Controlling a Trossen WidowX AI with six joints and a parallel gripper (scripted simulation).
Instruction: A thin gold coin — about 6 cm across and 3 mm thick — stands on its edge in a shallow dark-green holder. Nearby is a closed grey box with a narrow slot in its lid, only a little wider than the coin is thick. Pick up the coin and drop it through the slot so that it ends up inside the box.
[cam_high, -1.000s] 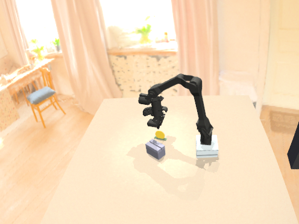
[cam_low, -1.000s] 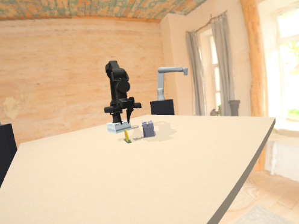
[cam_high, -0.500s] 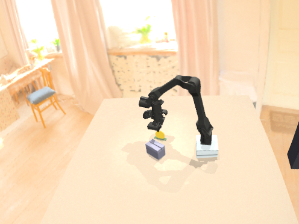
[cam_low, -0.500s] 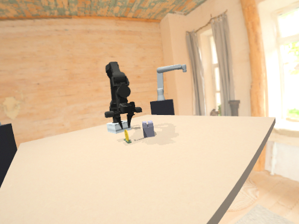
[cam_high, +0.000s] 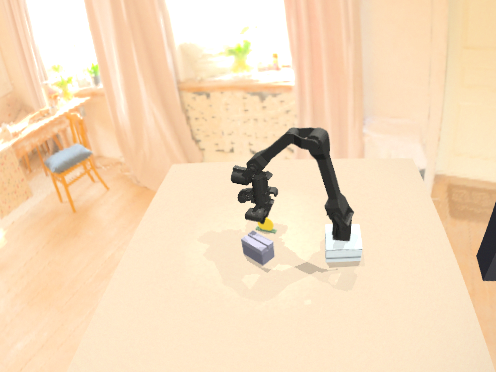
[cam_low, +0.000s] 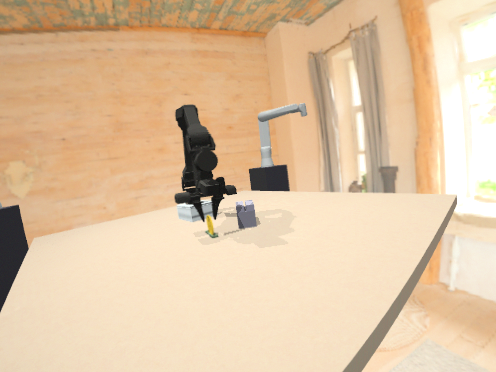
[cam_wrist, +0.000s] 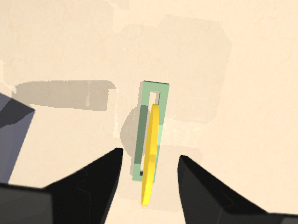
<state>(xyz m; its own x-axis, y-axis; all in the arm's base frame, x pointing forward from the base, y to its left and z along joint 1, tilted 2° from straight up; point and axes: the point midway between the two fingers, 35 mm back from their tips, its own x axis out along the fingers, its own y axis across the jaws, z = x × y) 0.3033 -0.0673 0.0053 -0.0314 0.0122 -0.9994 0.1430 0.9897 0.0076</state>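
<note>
Now: the gold coin 1 cm below my gripper tip.
</note>
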